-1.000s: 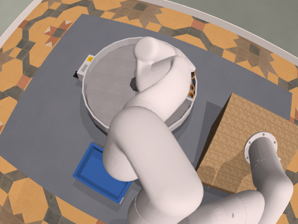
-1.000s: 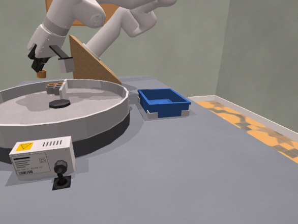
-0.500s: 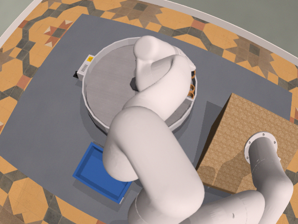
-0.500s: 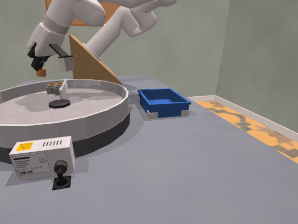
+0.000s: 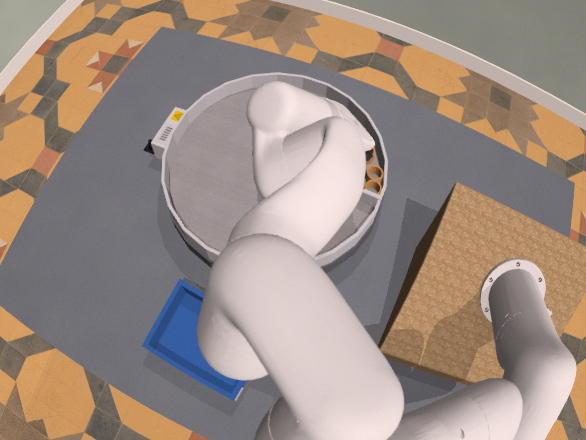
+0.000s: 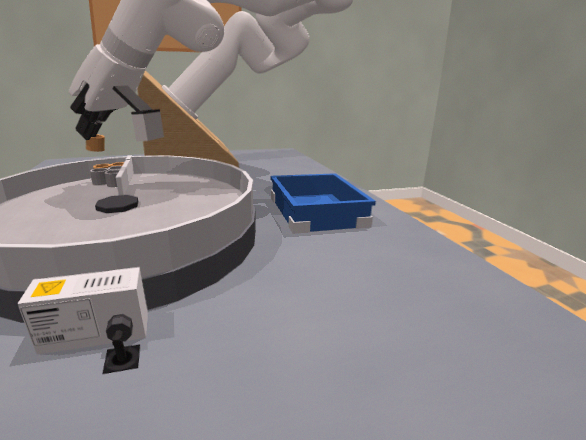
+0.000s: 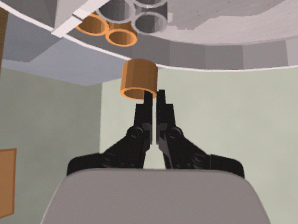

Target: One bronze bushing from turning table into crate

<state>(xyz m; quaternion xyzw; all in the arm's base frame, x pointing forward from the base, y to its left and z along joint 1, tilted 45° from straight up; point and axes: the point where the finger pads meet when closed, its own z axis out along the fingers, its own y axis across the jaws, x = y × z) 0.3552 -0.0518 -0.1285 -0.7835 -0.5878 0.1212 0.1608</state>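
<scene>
The blue crate is 410 mm to the left of my hand, 140 mm below it and 70 mm ahead of it. The rest, counted from my hand: grey turning table: 130 mm ahead, 110 mm below, 70 mm to the left.
</scene>
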